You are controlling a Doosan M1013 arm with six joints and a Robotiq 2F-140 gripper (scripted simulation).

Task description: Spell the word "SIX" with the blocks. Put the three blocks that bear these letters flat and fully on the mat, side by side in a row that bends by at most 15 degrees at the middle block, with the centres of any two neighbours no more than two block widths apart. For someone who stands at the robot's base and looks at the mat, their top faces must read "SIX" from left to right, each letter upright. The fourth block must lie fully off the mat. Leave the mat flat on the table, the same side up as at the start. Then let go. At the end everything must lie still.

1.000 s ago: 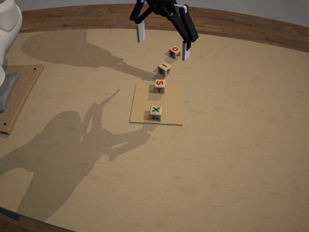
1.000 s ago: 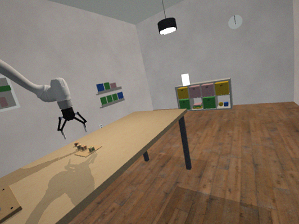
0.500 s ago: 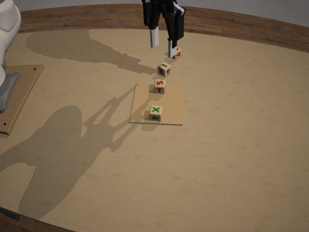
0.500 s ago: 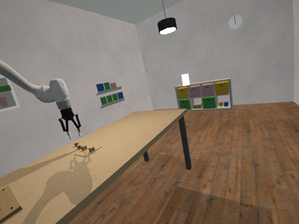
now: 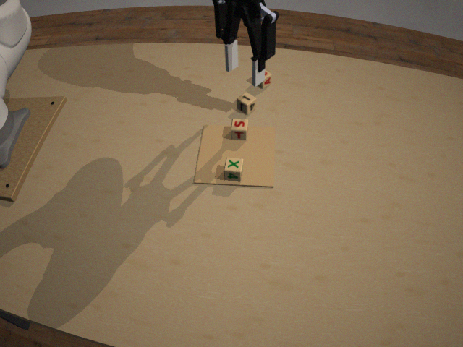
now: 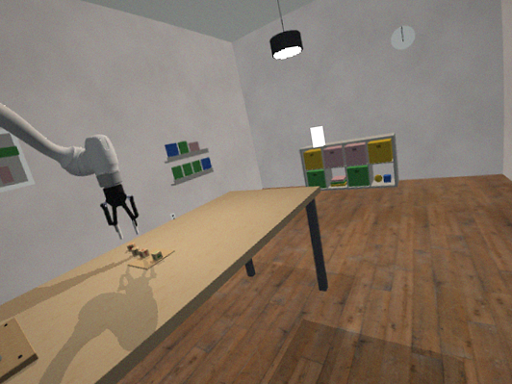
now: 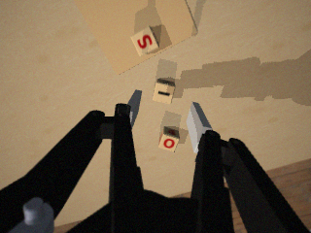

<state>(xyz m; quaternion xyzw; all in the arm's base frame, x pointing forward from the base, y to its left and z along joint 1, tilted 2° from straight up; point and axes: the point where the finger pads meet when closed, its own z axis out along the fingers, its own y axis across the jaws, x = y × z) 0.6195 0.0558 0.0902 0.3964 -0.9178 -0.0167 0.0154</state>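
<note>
The I block lies 110 mm below my hand. Also, from my hand: O block: 110 mm below, 80 mm to the left, 40 mm ahead; then tan mat: 120 mm to the right, 120 mm below, 20 mm behind; then S block: 100 mm below, 80 mm to the right, 10 mm behind.
</note>
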